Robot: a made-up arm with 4 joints.
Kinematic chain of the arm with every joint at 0, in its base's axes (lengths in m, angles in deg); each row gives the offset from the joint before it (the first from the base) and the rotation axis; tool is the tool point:
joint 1: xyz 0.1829 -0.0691 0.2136 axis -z
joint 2: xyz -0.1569 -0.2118 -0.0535 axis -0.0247 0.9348 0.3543
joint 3: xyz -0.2 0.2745 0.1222 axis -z
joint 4: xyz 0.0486 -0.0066 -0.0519 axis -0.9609 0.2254 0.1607
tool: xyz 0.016 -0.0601 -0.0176
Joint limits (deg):
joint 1: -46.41..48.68
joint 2: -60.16..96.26
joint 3: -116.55..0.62
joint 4: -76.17..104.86
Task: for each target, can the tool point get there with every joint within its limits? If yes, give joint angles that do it. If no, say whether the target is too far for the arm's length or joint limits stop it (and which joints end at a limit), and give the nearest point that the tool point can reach.
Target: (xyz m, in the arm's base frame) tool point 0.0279 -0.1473 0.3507
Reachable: yes | joints -29.15 83.61 -25.41 48.00
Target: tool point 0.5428 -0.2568 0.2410
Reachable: no: joint limits stop it (at a limit: joint 1, joint 2, joint 3) | nearest point 0.1145 -0.2081 0.3570 | short by 0.446 m
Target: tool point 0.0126 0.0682 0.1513
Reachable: yes | joints 21.59 -42.24 -32.52 -8.06
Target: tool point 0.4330 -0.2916 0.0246
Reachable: no: joint limits stop it (at a limit: joint 1, joint 2, joint 3) | nearest point 0.0257 -0.1739 0.1074 | short by 0.432 m
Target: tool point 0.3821 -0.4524 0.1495
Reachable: no: joint limits stop it (at a limit: joint 1, joint 2, joint 3) | nearest point 0.1057 -0.2337 0.3606 | short by 0.411 m
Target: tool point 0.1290 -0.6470 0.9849
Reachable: no: too far | nearest point -0.0028 -0.2426 0.4846 | short by 0.657 m
